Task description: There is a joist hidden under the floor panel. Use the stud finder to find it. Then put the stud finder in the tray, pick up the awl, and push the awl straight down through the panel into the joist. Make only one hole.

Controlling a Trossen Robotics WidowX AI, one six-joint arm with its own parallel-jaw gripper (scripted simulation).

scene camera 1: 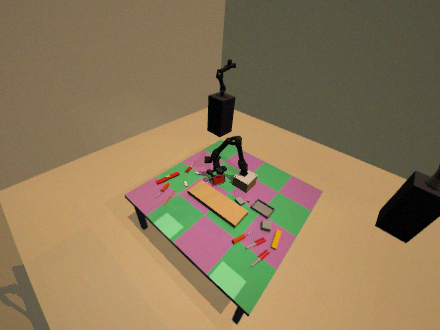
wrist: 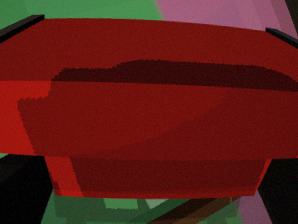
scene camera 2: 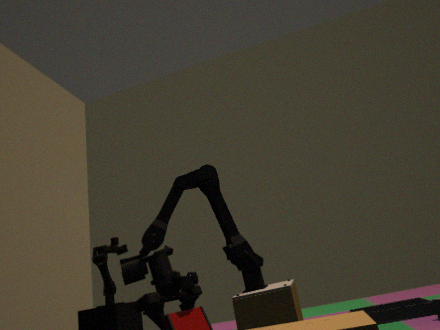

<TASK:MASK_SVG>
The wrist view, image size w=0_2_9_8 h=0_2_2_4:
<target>gripper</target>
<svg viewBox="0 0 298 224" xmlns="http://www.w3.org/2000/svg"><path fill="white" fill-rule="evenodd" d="M298 157L271 160L269 168L267 168L261 183L258 185L258 193L261 194L263 205L266 206L265 209L269 212L267 214L269 214L273 224L298 224ZM0 157L0 224L41 224L41 218L43 218L53 189L45 157L15 155L15 153L8 153L7 156Z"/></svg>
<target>red stud finder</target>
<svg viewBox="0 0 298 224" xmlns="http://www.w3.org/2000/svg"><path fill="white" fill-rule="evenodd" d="M0 30L0 153L44 156L53 190L55 190L55 196L160 198L160 200L254 196L255 190L257 190L259 183L261 183L271 160L298 157L298 39L285 34L285 32L273 30L270 27L266 27L266 32L263 32L262 30L245 30L242 27L217 26L217 24L169 22L169 20L44 19L45 15L39 14L28 16L28 18L9 24L9 26Z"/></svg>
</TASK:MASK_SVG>
